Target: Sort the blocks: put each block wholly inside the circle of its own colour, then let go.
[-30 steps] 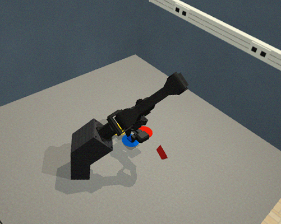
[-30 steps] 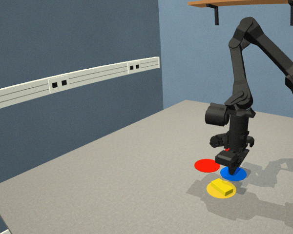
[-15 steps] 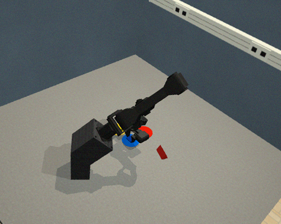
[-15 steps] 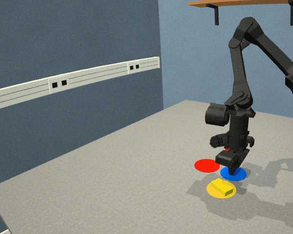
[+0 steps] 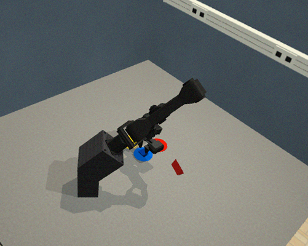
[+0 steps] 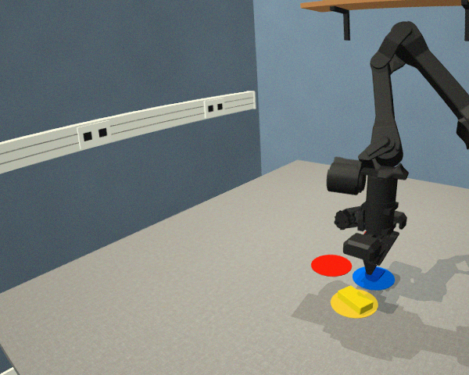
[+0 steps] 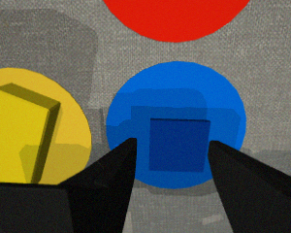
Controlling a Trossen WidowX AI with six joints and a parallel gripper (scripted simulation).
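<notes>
My gripper is now 5 cm above the blue block. Also, from my hand: yellow block (10 cm to the left, 5 cm below, 1 cm ahead); then yellow circle (10 cm to the left, 6 cm below, 1 cm ahead); then blue circle (6 cm below).
</notes>
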